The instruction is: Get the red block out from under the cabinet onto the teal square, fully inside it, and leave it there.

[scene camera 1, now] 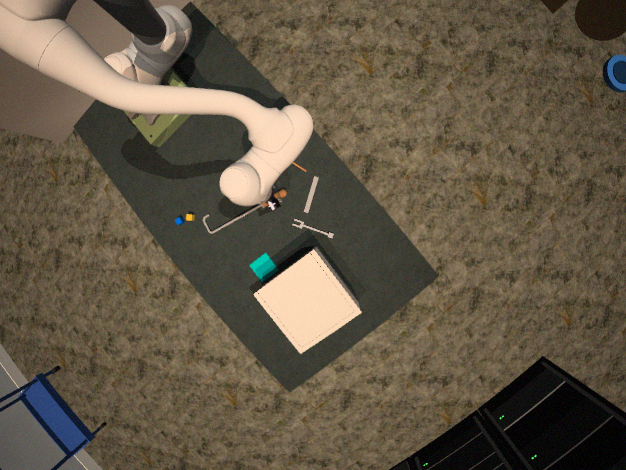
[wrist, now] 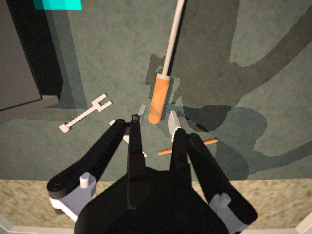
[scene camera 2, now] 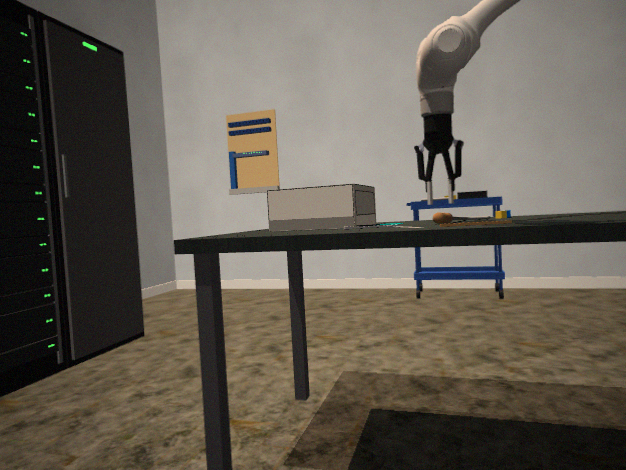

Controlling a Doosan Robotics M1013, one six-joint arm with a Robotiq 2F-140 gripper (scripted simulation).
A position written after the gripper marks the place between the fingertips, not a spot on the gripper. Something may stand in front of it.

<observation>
In view: the gripper (scene camera 2: 440, 204).
The gripper shows as well in the wrist view (wrist: 157, 114).
</observation>
